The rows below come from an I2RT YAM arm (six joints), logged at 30 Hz.
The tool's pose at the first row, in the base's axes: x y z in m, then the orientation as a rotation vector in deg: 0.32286, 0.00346, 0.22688, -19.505, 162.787, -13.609
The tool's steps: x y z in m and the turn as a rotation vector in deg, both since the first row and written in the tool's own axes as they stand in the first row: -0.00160, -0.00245, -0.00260, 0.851, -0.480, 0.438; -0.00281, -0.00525, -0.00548, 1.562, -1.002, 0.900; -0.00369, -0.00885, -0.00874, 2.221, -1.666, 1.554; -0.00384, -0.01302, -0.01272, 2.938, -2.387, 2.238; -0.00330, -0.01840, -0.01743, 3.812, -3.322, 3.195; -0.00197, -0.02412, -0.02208, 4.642, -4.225, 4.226; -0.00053, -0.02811, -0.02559, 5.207, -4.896, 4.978; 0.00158, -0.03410, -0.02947, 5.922, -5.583, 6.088; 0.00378, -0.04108, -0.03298, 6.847, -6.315, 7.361; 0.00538, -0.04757, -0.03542, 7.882, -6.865, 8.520; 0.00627, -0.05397, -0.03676, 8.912, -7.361, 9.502; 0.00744, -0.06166, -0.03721, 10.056, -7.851, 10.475
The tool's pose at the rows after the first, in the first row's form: 0.32413, 0.00185, 0.23021, -18.717, 162.175, -14.606; 0.32503, -0.00016, 0.23379, -17.928, 161.547, -15.386; 0.32568, -0.00297, 0.23779, -16.887, 160.803, -16.013; 0.32556, -0.00641, 0.24241, -15.800, 159.984, -16.694; 0.32484, -0.01110, 0.24779, -14.315, 158.927, -17.476; 0.32347, -0.01632, 0.25298, -12.747, 157.902, -18.180; 0.32196, -0.02006, 0.25674, -11.620, 157.143, -18.629; 0.32013, -0.02584, 0.26106, -9.976, 156.335, -19.200; 0.31853, -0.03263, 0.26520, -8.080, 155.413, -20.003; 0.31769, -0.03894, 0.26837, -6.319, 154.612, -21.015; 0.31781, -0.04513, 0.27066, -4.807, 153.842, -22.060; 0.31819, -0.05274, 0.27228, -3.293, 153.025, -23.251
